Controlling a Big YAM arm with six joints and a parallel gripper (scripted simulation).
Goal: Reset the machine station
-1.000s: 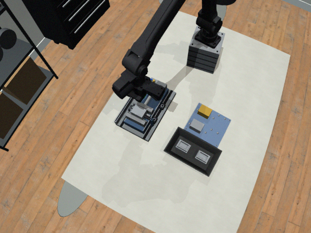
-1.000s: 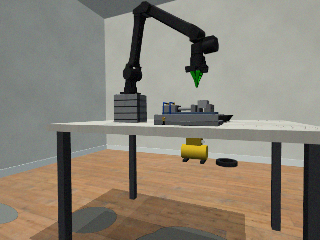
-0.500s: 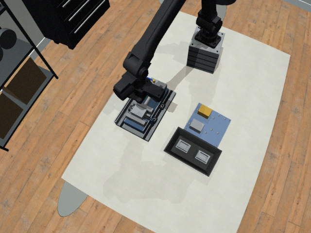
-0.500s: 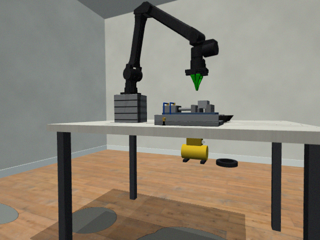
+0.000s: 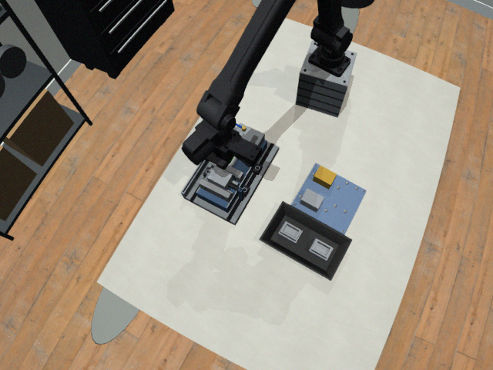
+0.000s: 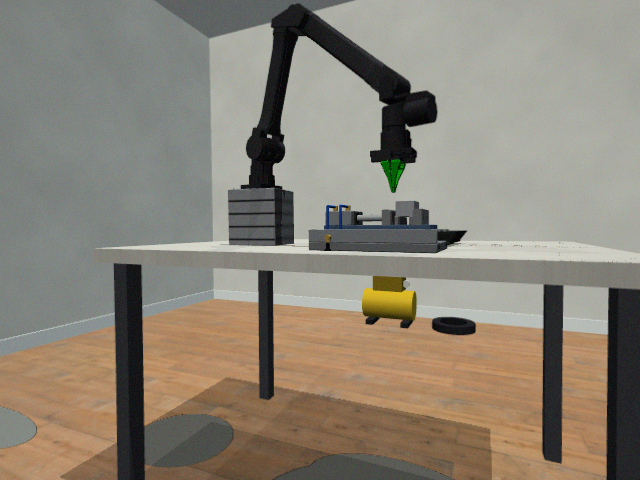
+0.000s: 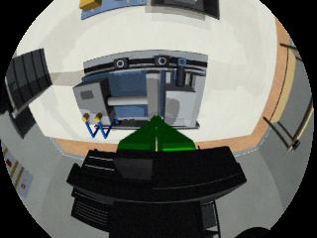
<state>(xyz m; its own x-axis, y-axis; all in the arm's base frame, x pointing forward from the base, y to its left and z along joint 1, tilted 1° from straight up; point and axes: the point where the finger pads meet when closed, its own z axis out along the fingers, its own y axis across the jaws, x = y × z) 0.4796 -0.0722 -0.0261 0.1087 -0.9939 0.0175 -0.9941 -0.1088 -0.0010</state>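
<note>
Now: the hose-end block 13 cm behind my hand, 7 cm below it and 1 cm to the right of it. Round my hand: yellow brass blank (25 cm to the left, 18 cm behind, 12 cm below).
</note>
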